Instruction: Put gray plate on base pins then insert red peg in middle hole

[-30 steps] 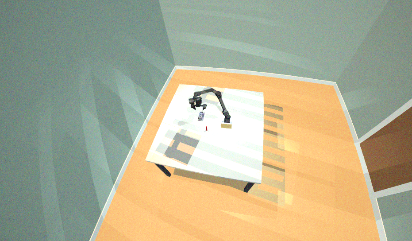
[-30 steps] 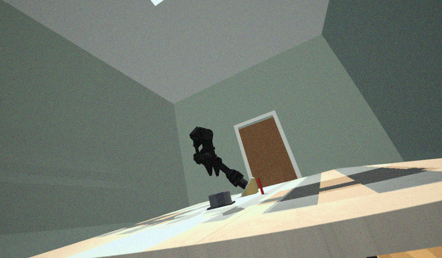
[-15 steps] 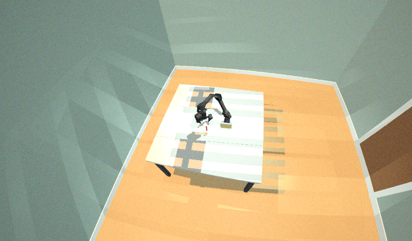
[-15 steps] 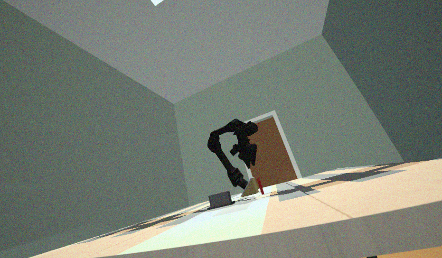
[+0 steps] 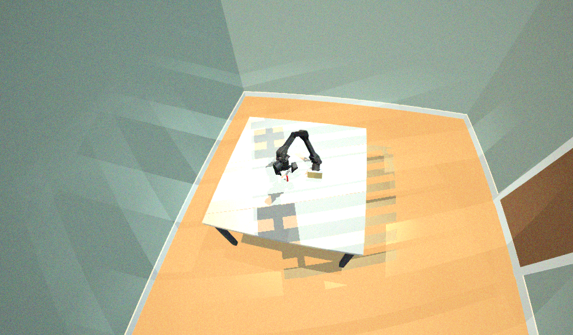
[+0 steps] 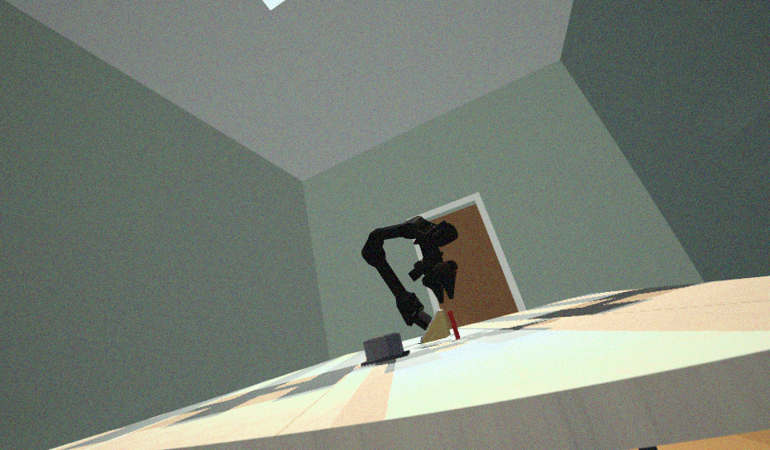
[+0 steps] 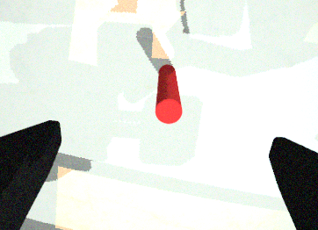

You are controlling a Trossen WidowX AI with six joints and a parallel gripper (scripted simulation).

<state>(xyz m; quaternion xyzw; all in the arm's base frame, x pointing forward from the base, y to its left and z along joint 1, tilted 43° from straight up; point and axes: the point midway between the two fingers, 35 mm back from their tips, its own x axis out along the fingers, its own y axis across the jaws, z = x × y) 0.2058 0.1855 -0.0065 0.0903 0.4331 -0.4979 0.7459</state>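
My gripper tip is now 7 cm above the red peg. From my gripper tip the other things lie so: gray plate 13 cm ahead, 17 cm to the right, 6 cm below; then dark flat base 13 cm ahead, 17 cm to the right, 10 cm below.
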